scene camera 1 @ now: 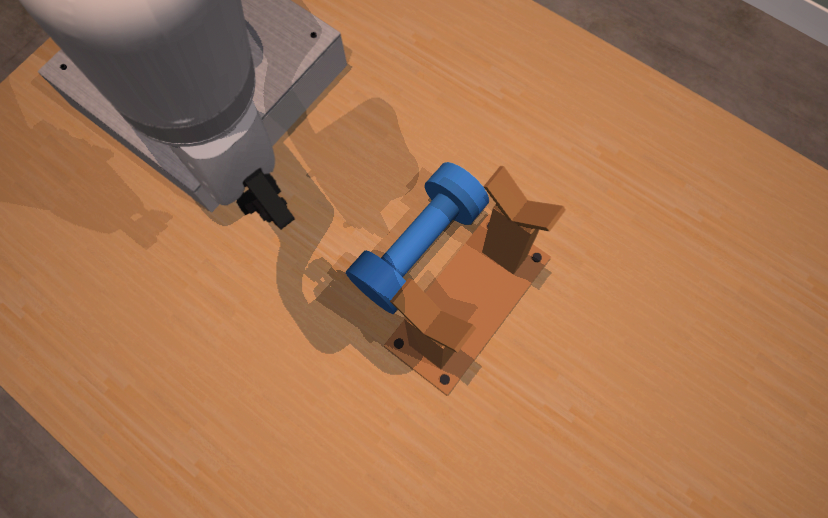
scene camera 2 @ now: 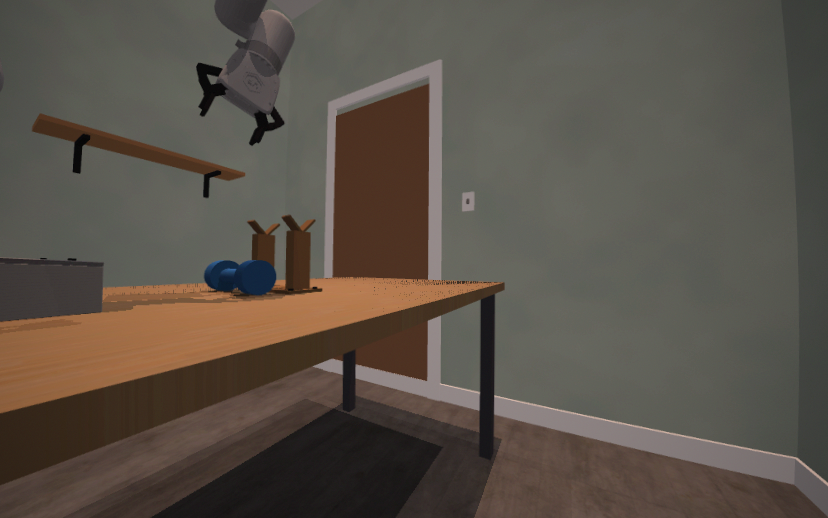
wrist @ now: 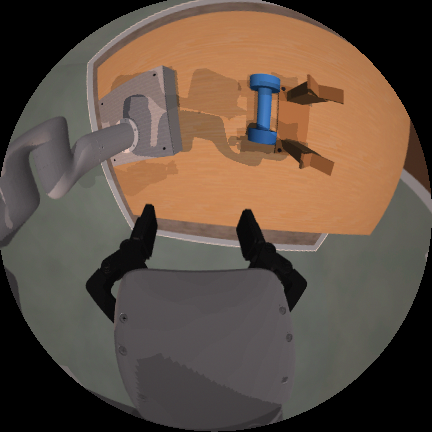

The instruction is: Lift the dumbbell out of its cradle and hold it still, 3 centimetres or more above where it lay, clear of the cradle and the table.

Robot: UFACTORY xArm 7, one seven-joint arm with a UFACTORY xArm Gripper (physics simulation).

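Frame: origin at the arm's base, x ahead, y down, z left, level; centimetres.
Seen in the pictures: gripper, between the fingertips: (scene camera 2: pixel 229 129) (wrist: pixel 197 216); arm's base, origin of its link: (wrist: pixel 125 134).
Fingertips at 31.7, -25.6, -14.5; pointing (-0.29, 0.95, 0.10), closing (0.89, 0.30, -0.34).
Note:
Offsets run from my fingertips to a thing's top centre, as dx, dy, dz. Level surfaces: height alone.
The blue dumbbell {+11.1, +25.6, +10.7} (scene camera 1: pixel 421 235) (scene camera 2: pixel 256 277) (wrist: pixel 265 110) lies on its side on the table, beside the cradle on the side facing the robot's base. Its heads are close to the cradle's base plate; whether they touch it is not clear. The brown cradle {+20.3, +14.4, +7.2} (scene camera 1: pixel 482 287) (scene camera 2: pixel 298 259) (wrist: pixel 295 120) stands upright, and its two V-shaped rests are empty. My gripper (scene camera 1: pixel 266 200) (scene camera 2: pixel 227 128) (wrist: pixel 197 216) is open with nothing between its fingers. It hangs high above the table, well above the dumbbell and off towards the robot's base. In the first scene view, the arm partly hides it.
The grey base block (scene camera 1: pixel 311 79) (scene camera 2: pixel 51 290) (wrist: pixel 170 110) of the arm stands on the wooden table {dy +33.6} (scene camera 1: pixel 641 305) (scene camera 2: pixel 183 329) (wrist: pixel 215 190). A wall shelf (scene camera 2: pixel 140 148) and a brown door (scene camera 2: pixel 381 183) are in the background.

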